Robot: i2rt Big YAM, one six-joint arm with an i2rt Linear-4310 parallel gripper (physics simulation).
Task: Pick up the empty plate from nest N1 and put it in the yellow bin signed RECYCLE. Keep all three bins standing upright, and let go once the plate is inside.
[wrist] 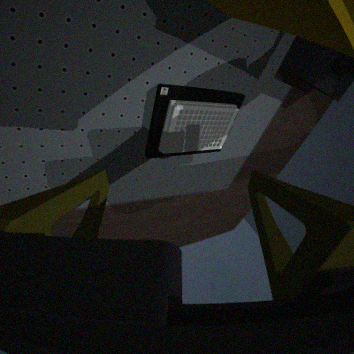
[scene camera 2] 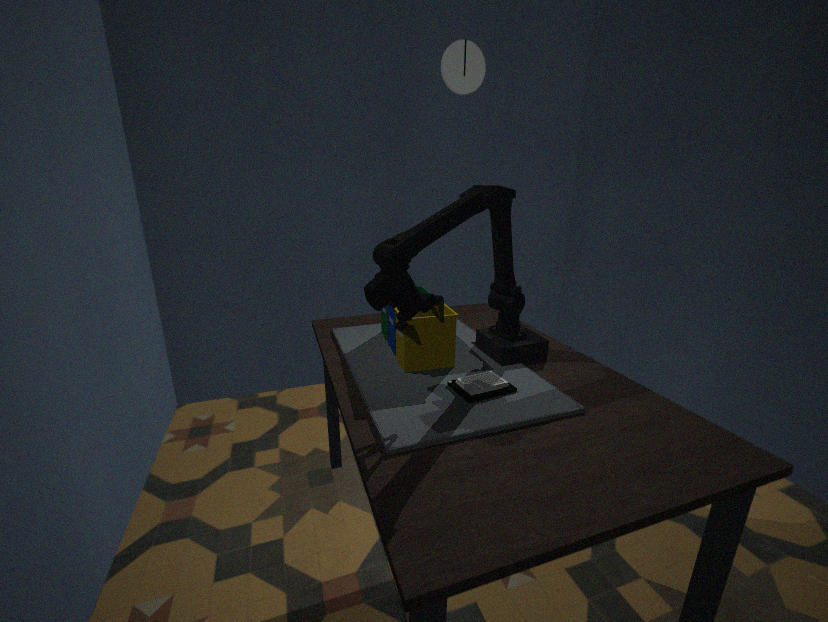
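Seen in the pictures: gripper, fingertip midpoint: (wrist: 178, 177) (scene camera 2: 431, 333); arm's base, link origin: (scene camera 2: 507, 333).
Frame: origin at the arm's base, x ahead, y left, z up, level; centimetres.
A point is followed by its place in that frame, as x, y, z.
The pale gridded plate (scene camera 2: 483, 382) @(26.3, 21.4, -3.4) (wrist: 202, 122) @(26.2, 19.2, -3.6) lies in a black nest (scene camera 2: 493, 395) @(26.5, 26.5, -5.1) (wrist: 156, 122) @(33.7, 19.5, -4.6) on the grey board. A small label at the nest's corner is too small to read. The yellow bin (scene camera 2: 431, 356) @(33.0, 2.7, -1.3) (wrist: 295, 17) @(29.6, 3.4, 7.2) stands upright behind the nest in the scene view; its sign does not show. The blue bin (scene camera 2: 392, 340) @(38.2, -16.2, -1.6) and the green bin (scene camera 2: 384, 324) @(35.3, -30.1, -0.3) stand behind it, partly hidden. My gripper (scene camera 2: 431, 331) @(39.8, 14.3, 11.6) (wrist: 178, 177) @(39.8, 14.3, 11.6) is open and empty. It hangs above board level, in front of or over the yellow bin, apart from the plate; the exact gap is unclear.
The perforated grey board (scene camera 2: 401, 431) @(56.3, 29.4, -5.8) (wrist: 40, 55) @(47.6, 11.4, -5.8) lies on the dark wooden table (scene camera 2: 535, 488) @(39.9, 57.3, -7.1) (wrist: 150, 220) @(29.6, 49.3, -7.1). The arm's black base (scene camera 2: 512, 346) @(5.4, 9.2, -0.6) (wrist: 315, 67) @(8.6, 6.8, -0.4) stands beside the board, near the nest and the yellow bin. Shadows cross the board.
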